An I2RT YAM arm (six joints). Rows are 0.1 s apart.
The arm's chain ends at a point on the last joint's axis. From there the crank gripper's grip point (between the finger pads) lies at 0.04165 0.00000 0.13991 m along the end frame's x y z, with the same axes.
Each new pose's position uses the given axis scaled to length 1; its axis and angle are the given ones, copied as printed.
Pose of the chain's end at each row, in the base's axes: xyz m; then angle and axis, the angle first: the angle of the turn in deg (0 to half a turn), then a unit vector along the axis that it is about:
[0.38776 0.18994 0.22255 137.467 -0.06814 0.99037 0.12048]
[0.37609 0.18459 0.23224 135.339 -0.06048 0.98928 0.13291]
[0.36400 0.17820 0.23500 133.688 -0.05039 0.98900 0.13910]
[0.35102 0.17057 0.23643 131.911 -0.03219 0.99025 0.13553]
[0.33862 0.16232 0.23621 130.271 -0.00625 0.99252 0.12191]
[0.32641 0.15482 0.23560 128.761 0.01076 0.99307 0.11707]
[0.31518 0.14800 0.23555 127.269 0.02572 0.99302 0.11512]
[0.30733 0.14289 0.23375 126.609 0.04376 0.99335 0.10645]
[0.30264 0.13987 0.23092 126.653 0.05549 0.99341 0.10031]
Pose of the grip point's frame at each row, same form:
[0.44908 0.22389 0.09450 137.467 -0.06814 0.99037 0.12048]
[0.44209 0.22165 0.10742 135.339 -0.06048 0.98928 0.13291]
[0.43381 0.21652 0.11266 133.688 -0.05039 0.98900 0.13910]
[0.42536 0.20723 0.11626 131.911 -0.03219 0.99025 0.13553]
[0.41748 0.19431 0.11760 130.271 -0.00625 0.99252 0.12191]
[0.40897 0.18462 0.11896 128.761 0.01076 0.99307 0.11707]
[0.40123 0.17634 0.12109 127.269 0.02572 0.99302 0.11512]
[0.39522 0.16804 0.11994 126.609 0.04376 0.99335 0.10645]
[0.39073 0.16292 0.11682 126.653 0.05549 0.99341 0.10031]

